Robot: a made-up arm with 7 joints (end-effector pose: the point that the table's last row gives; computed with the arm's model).
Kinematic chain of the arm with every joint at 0, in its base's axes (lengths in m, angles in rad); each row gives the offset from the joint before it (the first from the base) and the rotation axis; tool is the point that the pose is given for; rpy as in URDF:
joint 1: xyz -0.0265 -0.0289 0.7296 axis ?
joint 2: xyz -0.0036 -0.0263 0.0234 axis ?
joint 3: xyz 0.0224 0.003 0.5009 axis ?
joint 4: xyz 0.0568 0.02 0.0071 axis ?
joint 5: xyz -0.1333 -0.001 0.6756 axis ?
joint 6: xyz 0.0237 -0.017 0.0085 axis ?
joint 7: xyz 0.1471 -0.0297 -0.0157 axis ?
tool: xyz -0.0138 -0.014 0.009 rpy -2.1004 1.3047 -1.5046
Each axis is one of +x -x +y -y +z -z.
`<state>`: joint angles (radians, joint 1 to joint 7).
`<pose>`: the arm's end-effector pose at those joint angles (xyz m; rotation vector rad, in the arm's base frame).
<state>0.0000 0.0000 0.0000 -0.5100 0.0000 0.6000 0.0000</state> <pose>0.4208 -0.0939 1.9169 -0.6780 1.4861 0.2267</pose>
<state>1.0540 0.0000 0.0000 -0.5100 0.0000 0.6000 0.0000</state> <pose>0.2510 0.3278 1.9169 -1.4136 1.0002 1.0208</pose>
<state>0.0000 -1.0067 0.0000 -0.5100 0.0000 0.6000 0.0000</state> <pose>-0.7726 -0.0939 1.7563 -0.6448 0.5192 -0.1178</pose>
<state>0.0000 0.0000 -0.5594 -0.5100 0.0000 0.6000 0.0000</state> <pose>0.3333 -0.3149 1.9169 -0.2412 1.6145 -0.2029</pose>
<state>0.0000 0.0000 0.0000 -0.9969 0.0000 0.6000 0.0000</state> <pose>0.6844 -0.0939 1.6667 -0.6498 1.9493 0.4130</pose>
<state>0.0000 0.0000 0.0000 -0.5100 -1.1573 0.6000 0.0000</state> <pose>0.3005 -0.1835 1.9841 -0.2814 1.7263 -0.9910</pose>
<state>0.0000 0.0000 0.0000 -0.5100 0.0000 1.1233 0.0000</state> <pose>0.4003 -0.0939 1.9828 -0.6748 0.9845 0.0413</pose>
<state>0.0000 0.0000 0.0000 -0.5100 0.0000 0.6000 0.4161</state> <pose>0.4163 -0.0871 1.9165 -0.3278 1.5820 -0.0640</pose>
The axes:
joint 1: +z
joint 2: +y
joint 3: +z
joint 4: -y
joint 5: +z
joint 6: -y
joint 7: -z

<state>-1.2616 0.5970 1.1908 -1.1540 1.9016 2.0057 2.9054</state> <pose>0.8745 -0.5601 1.3436 -1.3235 -1.2682 -0.5911</pose>
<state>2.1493 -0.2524 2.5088 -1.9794 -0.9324 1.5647 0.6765</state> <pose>-0.0659 -0.9111 0.9066 -0.6136 -2.5979 1.4466</pose>
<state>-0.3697 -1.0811 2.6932 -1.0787 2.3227 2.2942 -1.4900</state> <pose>-0.9685 0.6565 0.6059 -0.3795 0.0543 2.8732</pose>
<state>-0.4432 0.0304 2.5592 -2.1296 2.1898 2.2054 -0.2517</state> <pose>-0.4218 0.5839 0.8997 0.0547 2.0314 2.1022</pose>
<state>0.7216 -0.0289 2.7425 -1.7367 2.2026 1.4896 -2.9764</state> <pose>-0.8495 -0.4036 1.2255 -1.9371 0.6544 -1.7121</pose>
